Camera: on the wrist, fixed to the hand. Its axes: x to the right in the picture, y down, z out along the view.
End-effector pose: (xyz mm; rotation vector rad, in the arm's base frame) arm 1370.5 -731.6 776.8 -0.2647 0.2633 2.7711
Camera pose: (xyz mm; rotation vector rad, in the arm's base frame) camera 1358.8 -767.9 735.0 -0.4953 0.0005 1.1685
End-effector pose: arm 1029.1 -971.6 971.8 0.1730 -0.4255 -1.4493
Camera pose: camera 1076.3 -982.2 942.5 0.7504 0.0151 -2.9397
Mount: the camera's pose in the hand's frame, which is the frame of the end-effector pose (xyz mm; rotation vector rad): 8.2 31.4 -46.3 -0.0337 0.2241 -1.5946
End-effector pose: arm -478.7 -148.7 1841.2 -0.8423 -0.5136 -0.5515
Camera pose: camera -443.3 -170.7 1803.0 -0.2242 -0.9157 -2.0773
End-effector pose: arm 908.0 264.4 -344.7 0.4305 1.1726 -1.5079
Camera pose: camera 918.7 302.5 -385.1 0.5055 -1.5815 2.3866
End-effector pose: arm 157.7 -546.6 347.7 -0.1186 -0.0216 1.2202
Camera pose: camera 134.9 -532.0 298.1 -0.2039 0.0538 -0.3889
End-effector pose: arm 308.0 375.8 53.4 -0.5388 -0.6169 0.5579
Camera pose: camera 334.1 389.9 5.3 -0.0169 -0.6488 -1.0047
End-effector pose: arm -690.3 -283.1 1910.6 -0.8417 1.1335 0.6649
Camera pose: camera -736.5 -305.2 1886.7 -1.5190 0.3408 -0.7500
